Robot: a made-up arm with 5 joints. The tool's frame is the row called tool. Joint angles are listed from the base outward.
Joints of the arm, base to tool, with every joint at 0 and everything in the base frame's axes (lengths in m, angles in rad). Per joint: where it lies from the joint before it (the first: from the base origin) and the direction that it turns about. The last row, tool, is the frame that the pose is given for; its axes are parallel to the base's.
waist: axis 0 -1 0 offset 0 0 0.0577
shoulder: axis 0 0 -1 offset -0.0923 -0.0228 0.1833
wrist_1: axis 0 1 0 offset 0.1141 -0.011 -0.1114
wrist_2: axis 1 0 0 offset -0.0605 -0.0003 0.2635
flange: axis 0 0 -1 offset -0.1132 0.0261 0.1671
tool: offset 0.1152 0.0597 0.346
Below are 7 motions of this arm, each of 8 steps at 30 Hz.
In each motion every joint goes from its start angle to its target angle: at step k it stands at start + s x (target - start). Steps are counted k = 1, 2, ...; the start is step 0. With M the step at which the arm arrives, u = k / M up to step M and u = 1 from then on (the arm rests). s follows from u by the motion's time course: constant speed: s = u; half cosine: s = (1 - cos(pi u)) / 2; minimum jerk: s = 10 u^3 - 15 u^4 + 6 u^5.
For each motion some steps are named. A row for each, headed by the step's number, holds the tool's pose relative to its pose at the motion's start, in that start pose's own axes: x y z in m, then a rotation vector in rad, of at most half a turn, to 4 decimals.
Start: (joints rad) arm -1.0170 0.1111 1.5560 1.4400 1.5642
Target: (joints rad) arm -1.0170 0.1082 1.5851 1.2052 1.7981
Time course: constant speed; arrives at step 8
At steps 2, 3, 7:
2: -0.0282 -0.0047 0.0044 0.0002 -0.0594 -0.0656
3: -0.0426 -0.0069 0.0061 0.0014 -0.0892 -0.0984
7: -0.1018 -0.0152 0.0088 0.0140 -0.2080 -0.2287

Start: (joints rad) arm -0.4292 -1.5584 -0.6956 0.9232 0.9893
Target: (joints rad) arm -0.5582 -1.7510 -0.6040 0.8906 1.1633
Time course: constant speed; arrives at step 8
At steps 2, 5, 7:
2: 0.0391 -0.0033 0.0089 0.0021 0.0545 -0.0511
5: 0.0973 -0.0090 0.0181 0.0003 0.1357 -0.1234
7: 0.1355 -0.0132 0.0216 -0.0041 0.1894 -0.1686

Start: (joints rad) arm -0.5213 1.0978 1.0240 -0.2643 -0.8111
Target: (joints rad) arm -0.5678 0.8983 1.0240 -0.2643 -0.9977
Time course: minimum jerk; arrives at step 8
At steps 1, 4, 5, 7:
1: 0.0017 0.0022 -0.0001 -0.0021 0.0023 0.0041
4: 0.0497 0.0672 -0.0061 -0.0610 0.0738 0.1297
5: 0.0707 0.0971 -0.0113 -0.0857 0.1091 0.1884
7: 0.0939 0.1311 -0.0190 -0.1119 0.1514 0.2563

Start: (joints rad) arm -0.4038 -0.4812 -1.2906 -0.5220 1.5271
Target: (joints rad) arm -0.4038 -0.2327 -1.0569 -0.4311 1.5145
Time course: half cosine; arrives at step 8
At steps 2, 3, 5, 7, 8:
2: -0.0135 0.0284 0.0078 -0.0360 -0.0199 0.0094
3: -0.0286 0.0603 0.0149 -0.0766 -0.0414 0.0181
5: -0.0648 0.1369 0.0245 -0.1752 -0.0899 0.0310
7: -0.0899 0.1918 0.0251 -0.2469 -0.1222 0.0336
8: -0.0933 0.1995 0.0248 -0.2571 -0.1266 0.0336

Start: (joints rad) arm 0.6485 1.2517 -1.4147 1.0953 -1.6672
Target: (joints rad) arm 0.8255 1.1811 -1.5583 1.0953 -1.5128
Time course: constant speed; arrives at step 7
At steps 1, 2, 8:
1: -0.0084 0.0266 -0.0029 -0.0339 -0.0106 -0.0068
2: -0.0169 0.0531 -0.0069 -0.0678 -0.0215 -0.0136
8: -0.0599 0.1825 -0.0435 -0.2372 -0.0797 -0.0448

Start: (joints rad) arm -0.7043 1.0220 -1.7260 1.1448 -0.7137
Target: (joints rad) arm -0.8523 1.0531 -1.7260 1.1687 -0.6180
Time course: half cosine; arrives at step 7
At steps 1, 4, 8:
1: 0.0040 -0.0042 0.0005 0.0053 0.0052 -0.0056
4: 0.0490 -0.0522 0.0028 0.0640 0.0661 -0.0685
8: 0.0795 -0.0858 0.0009 0.1028 0.1100 -0.1118

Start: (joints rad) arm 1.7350 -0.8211 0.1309 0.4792 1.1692
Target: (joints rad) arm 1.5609 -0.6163 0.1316 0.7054 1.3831
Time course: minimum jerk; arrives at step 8
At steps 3, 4, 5, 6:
3: 0.0664 -0.0260 0.0005 0.0335 0.0980 -0.1202
4: 0.1170 -0.0501 -0.0042 0.0577 0.1777 -0.2193
5: 0.1635 -0.0764 -0.0132 0.0793 0.2570 -0.3190
6: 0.1960 -0.0977 -0.0226 0.0940 0.3173 -0.3956

